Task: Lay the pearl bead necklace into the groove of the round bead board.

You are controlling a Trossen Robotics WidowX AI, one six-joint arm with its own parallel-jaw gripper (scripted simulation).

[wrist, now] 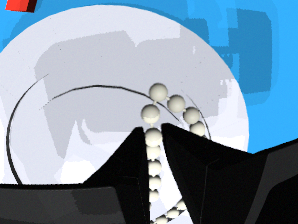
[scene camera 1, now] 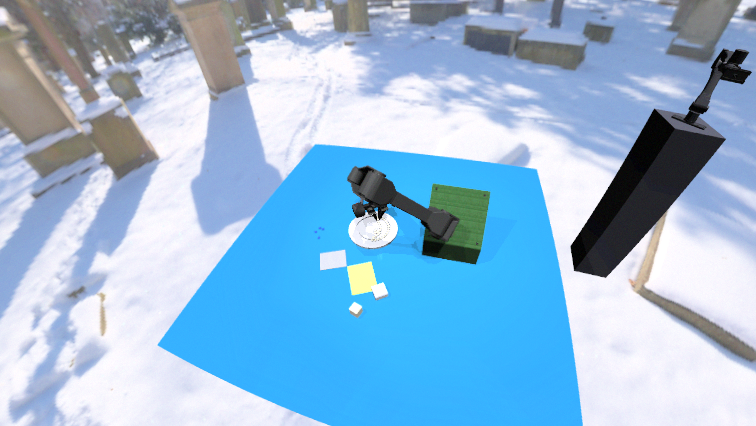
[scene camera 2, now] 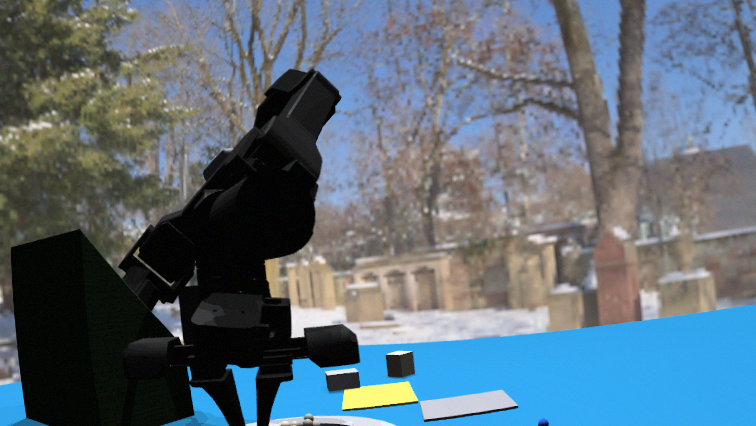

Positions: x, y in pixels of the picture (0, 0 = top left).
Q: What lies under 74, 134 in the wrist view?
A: A round white bead board.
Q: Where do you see a yellow tile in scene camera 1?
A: At 361, 277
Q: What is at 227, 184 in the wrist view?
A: My gripper.
